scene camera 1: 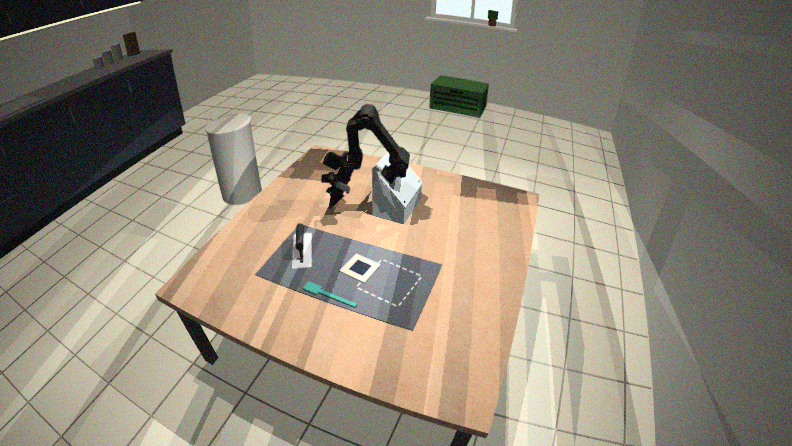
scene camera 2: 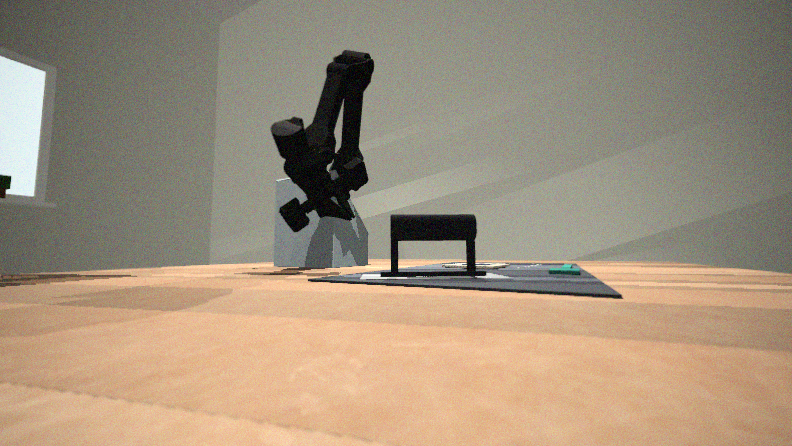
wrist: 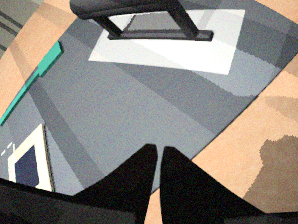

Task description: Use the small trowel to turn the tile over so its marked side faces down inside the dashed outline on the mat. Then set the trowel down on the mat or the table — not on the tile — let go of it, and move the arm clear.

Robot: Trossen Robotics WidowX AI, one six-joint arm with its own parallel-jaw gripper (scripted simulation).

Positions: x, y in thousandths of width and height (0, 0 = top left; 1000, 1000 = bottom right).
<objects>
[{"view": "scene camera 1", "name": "dark mat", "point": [417, 568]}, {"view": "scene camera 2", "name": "my gripper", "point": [445, 488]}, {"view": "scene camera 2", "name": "dark mat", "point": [677, 622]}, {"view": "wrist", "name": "my gripper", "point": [532, 694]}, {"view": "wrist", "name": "tile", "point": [109, 752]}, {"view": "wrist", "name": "dark mat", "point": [324, 511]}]
</objects>
